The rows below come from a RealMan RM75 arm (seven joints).
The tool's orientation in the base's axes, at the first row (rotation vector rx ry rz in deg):
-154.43 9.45 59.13
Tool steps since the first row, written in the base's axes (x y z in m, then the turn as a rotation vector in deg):
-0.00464 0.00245 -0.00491 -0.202 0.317 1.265
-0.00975 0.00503 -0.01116 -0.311 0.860 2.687
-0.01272 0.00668 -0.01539 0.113 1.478 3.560
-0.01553 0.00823 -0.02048 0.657 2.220 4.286
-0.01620 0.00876 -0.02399 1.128 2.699 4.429
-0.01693 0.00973 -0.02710 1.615 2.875 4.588
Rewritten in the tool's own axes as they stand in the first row. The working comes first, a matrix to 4 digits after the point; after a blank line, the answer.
The tool's axes in the first row as the columns of a matrix, in the base's axes (used below as rounded here):
0.7427 -0.1933 -0.6411
-0.0161 -0.9623 0.2714
-0.6694 -0.1913 -0.7178

-0.00020 -0.00052 0.00716 -1.002 -0.508 -0.692
0.00015 -0.00082 0.01563 -2.044 -1.281 -1.496
0.00075 -0.00103 0.02101 -2.323 -2.125 -2.227
0.00204 -0.00100 0.02689 -2.417 -3.083 -2.895
0.00389 -0.00071 0.02998 -2.170 -3.663 -3.170
0.00541 -0.00091 0.03295 -1.918 -3.956 -3.548

